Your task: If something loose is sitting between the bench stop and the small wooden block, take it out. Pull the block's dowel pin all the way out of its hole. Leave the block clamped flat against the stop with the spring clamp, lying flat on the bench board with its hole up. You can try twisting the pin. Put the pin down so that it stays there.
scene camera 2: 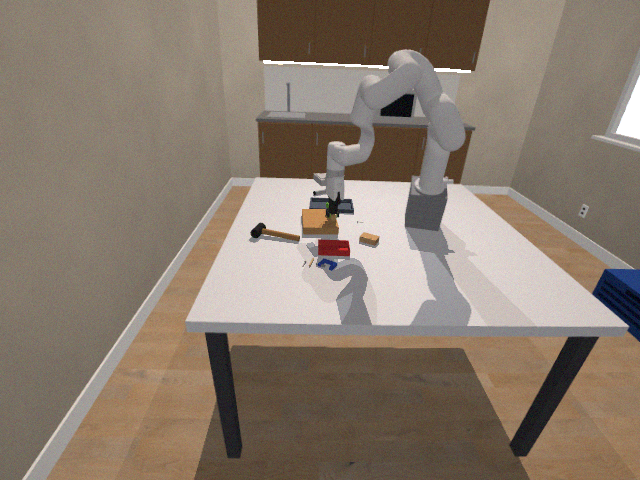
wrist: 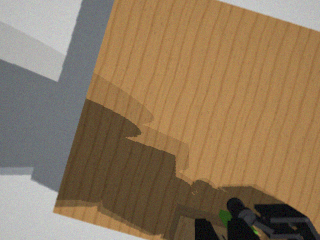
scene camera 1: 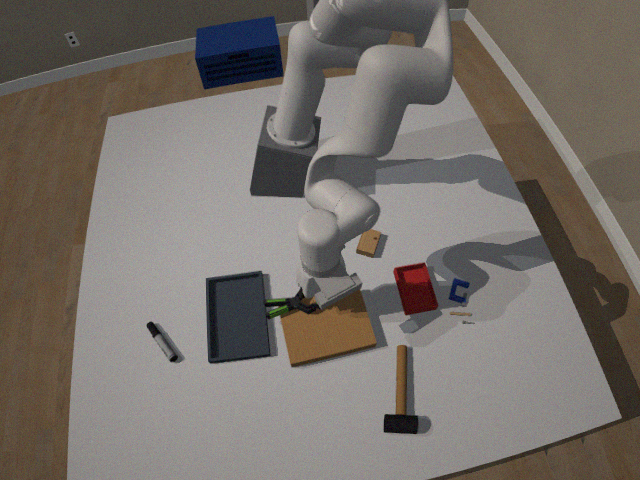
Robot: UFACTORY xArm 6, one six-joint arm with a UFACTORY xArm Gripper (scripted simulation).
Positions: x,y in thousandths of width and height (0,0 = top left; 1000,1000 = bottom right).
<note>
I see a red box (scene camera 1: 652,601), a hammer (scene camera 1: 626,880), a grey tray (scene camera 1: 370,651) and a bench stop (scene camera 1: 538,682).
The bench stop also shows in scene camera 2 (scene camera 2: 493,461) and in the wrist view (wrist: 608,460). The wrist view does not show the red box: it is out of frame. The wrist view misses the hammer: it is out of frame.
</note>
